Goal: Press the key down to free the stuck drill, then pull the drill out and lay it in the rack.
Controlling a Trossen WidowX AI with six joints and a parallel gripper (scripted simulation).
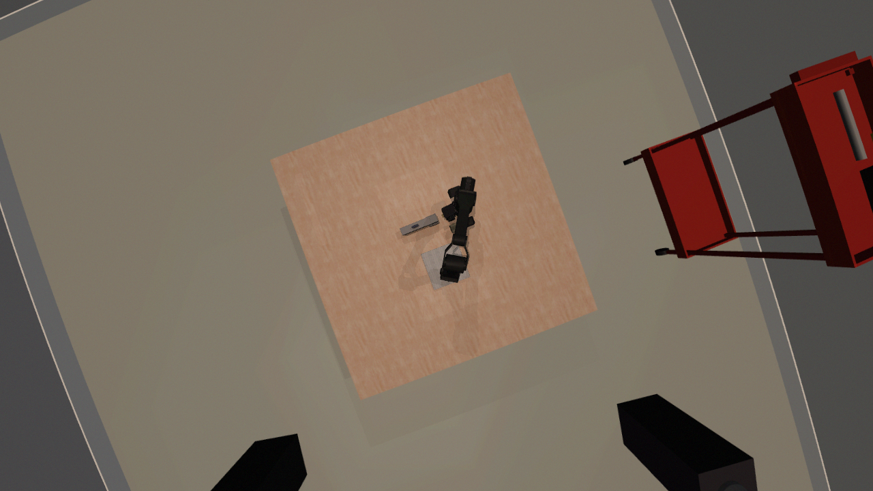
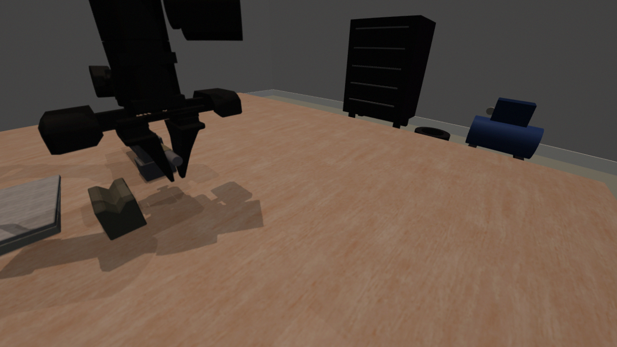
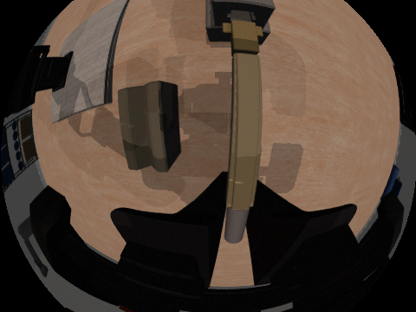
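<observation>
Now: the rack 8 cm behind my gripper tip, 3 cm below it and 2 cm to the left of it. Round my gripper tip: dark key: 22 cm to the left, 4 cm behind, 1 cm above; then dark grey holder block: 20 cm to the left, 3 cm behind, 1 cm below; then drill: 4 cm to the left, 3 cm above, 1 cm behind.
</observation>
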